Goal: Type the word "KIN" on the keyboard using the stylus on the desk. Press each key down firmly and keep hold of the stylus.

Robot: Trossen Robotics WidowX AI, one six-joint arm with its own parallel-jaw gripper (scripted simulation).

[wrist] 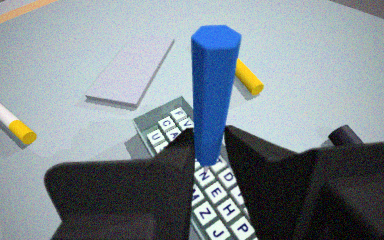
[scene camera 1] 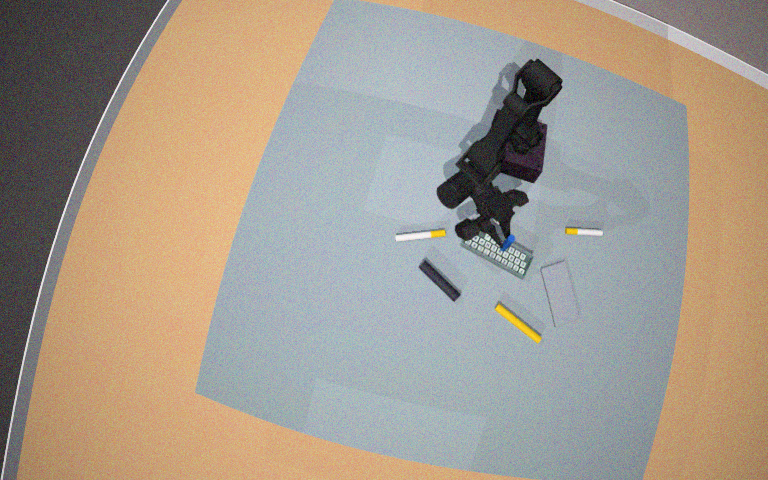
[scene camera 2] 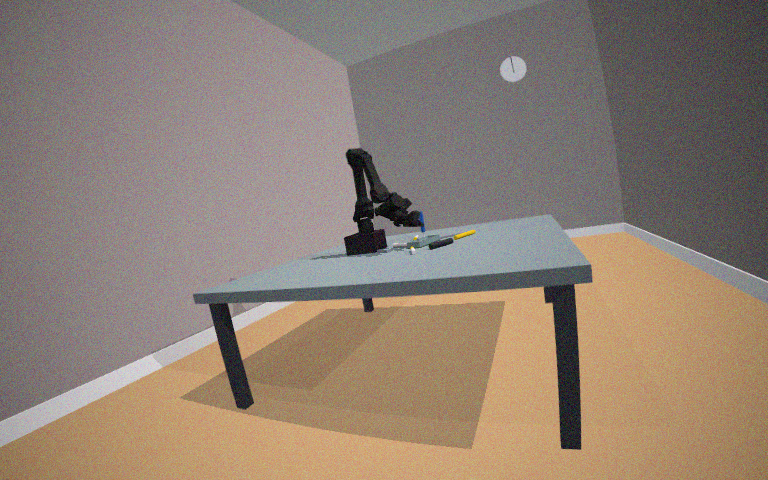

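Observation:
Scene camera 1: my gripper [scene camera 1: 505,245] visible. The gripper is visible also in the wrist view [wrist: 208,133], as is a blue stylus [wrist: 214,49].

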